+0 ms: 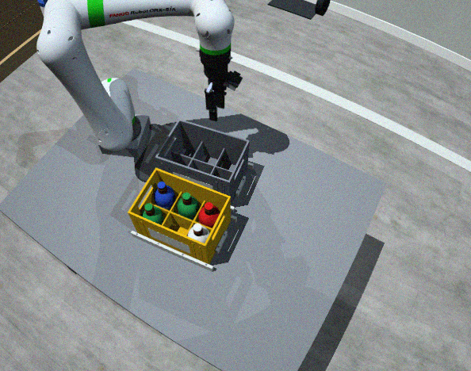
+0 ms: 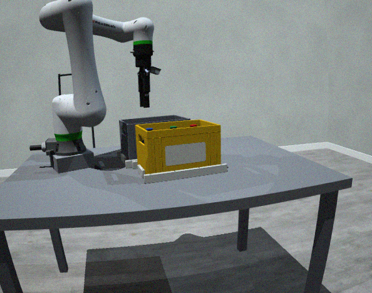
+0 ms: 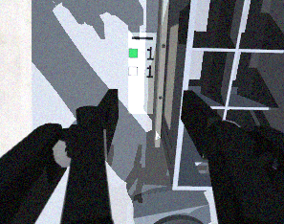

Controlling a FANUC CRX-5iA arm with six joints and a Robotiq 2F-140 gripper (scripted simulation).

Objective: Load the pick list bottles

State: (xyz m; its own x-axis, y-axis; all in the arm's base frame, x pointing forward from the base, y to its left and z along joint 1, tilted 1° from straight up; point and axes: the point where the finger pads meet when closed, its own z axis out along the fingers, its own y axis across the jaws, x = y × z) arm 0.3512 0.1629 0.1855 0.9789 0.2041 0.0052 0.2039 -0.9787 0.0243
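My hand is 310 mm to the left of the blue bottle, 160 mm above it and 10 mm past it. The rest, counted from my hand: pick list: 250 mm below, 10 mm behind; then green bottle: 300 mm to the right, 160 mm below, 90 mm ahead; then grey crate: 170 mm below, 130 mm to the right, 30 mm ahead.
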